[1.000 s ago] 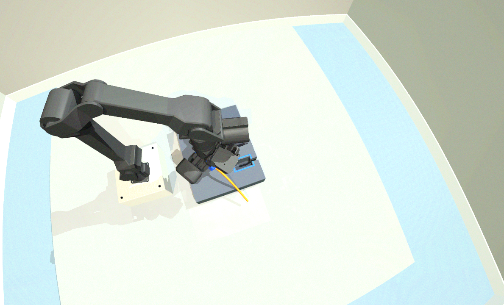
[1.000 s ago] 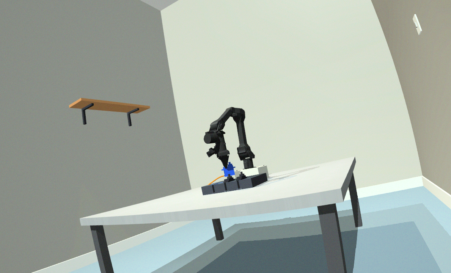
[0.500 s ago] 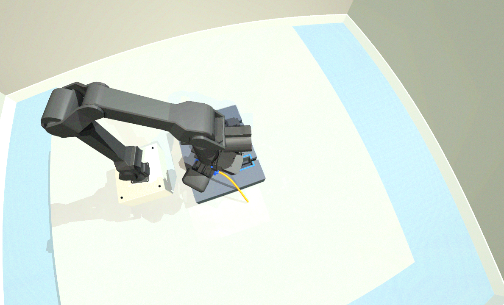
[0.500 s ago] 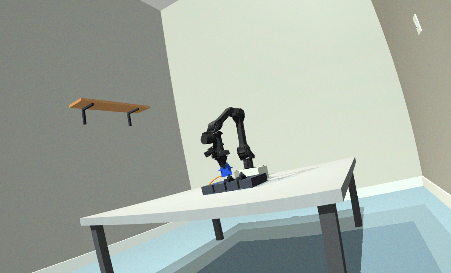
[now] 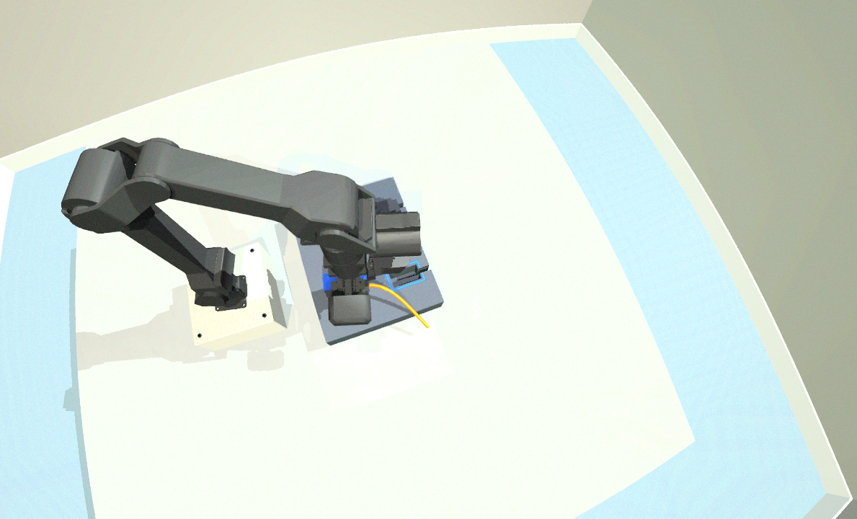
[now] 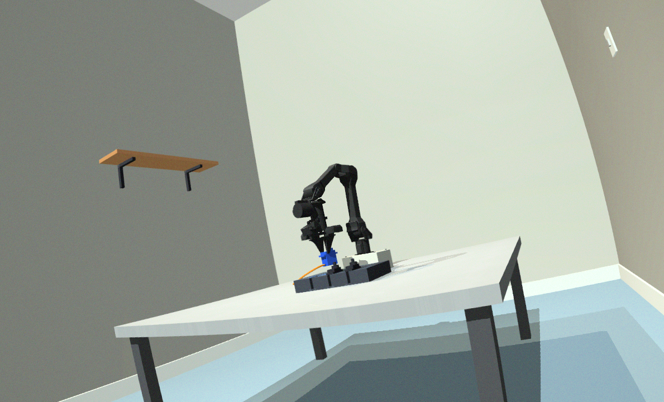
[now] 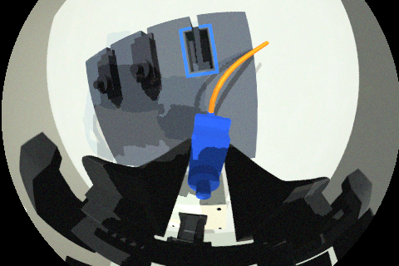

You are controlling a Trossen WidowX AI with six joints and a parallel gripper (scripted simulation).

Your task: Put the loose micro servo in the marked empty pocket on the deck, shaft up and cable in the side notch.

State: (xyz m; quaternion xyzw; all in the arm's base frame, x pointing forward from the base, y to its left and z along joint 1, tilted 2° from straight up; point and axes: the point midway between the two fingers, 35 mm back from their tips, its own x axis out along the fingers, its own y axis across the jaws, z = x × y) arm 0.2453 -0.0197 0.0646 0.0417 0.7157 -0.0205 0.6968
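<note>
Now: gripper tip 10 cm above the dark grey deck, 7 cm to the right of it and 2 cm past it.
</note>
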